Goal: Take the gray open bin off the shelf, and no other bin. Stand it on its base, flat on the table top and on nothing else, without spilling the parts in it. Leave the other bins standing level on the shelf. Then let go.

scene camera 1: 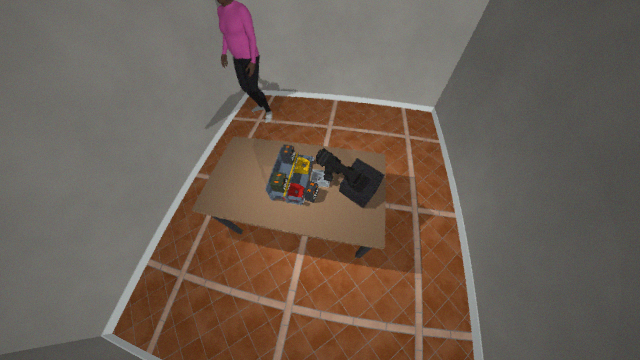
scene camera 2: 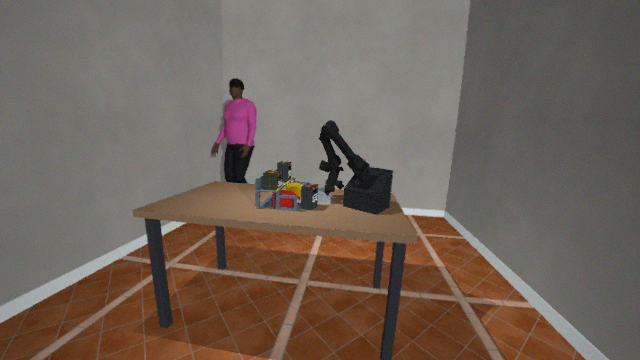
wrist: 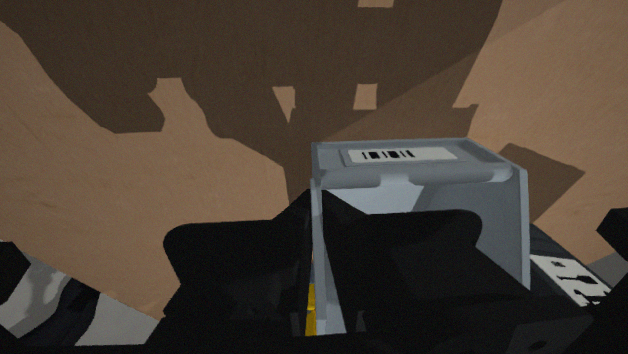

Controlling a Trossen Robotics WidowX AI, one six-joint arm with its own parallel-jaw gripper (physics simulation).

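Where they show: gripper, between the fingertips: (wrist: 315,195); arm's base, origin of its link: (scene camera 1: 358,178) (scene camera 2: 364,179).
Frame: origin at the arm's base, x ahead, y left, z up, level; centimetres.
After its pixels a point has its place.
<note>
The gray open bin (scene camera 1: 321,179) {x 26.6, y 0.3, z -16.1 cm} (scene camera 2: 325,196) {x 21.9, y 5.2, z -11.7 cm} (wrist: 420,172) {x 20.3, y -0.4, z -13.0 cm} is at the open side of the shelf (scene camera 1: 275,168) {x 57.9, y 10.5, z -3.3 cm} (scene camera 2: 258,193) {x 52.8, y 29.2, z -7.9 cm}, between the shelf and the robot's base. Its barcode label faces up toward the wrist camera. My gripper (scene camera 1: 327,177) {x 24.7, y -4.2, z -15.2 cm} (scene camera 2: 328,191) {x 24.7, y -4.2, z -15.2 cm} (wrist: 315,195) {x 24.7, y -4.2, z -15.2 cm} is shut on the bin's thin side wall, one finger outside and one inside. The bin looks close to upright and low over the table top (scene camera 1: 230,192) {x 88.4, y 35.9, z -16.4 cm} (scene camera 2: 200,202) {x 89.2, y 34.6, z -16.4 cm}; whether its base touches the table is hidden. The parts in it are hidden behind my fingers.
A yellow bin (scene camera 1: 302,165) (scene camera 2: 296,189) {x 42.9, y 0.9, z -10.7 cm} (wrist: 310,320) {x 51.0, y 2.2, z -13.7 cm} and a red bin (scene camera 1: 295,191) (scene camera 2: 286,200) are in the shelf. A dark box (scene camera 1: 311,191) {x 26.2, y 18.4, z -3.4 cm} (scene camera 2: 309,196) {x 26.3, y 20.3, z -8.6 cm} (wrist: 570,280) {x 24.6, y 14.6, z -10.5 cm} stands right beside the gray bin. A green box (scene camera 1: 278,181) {x 47.1, y 22.5, z 3.3 cm} (scene camera 2: 272,180) {x 46.3, y 25.2, z -0.8 cm} and another dark box (scene camera 1: 286,152) {x 51.9, y 0.9, z 6.1 cm} (scene camera 2: 284,170) {x 51.2, y 1.7, z 1.1 cm} stand higher up.
</note>
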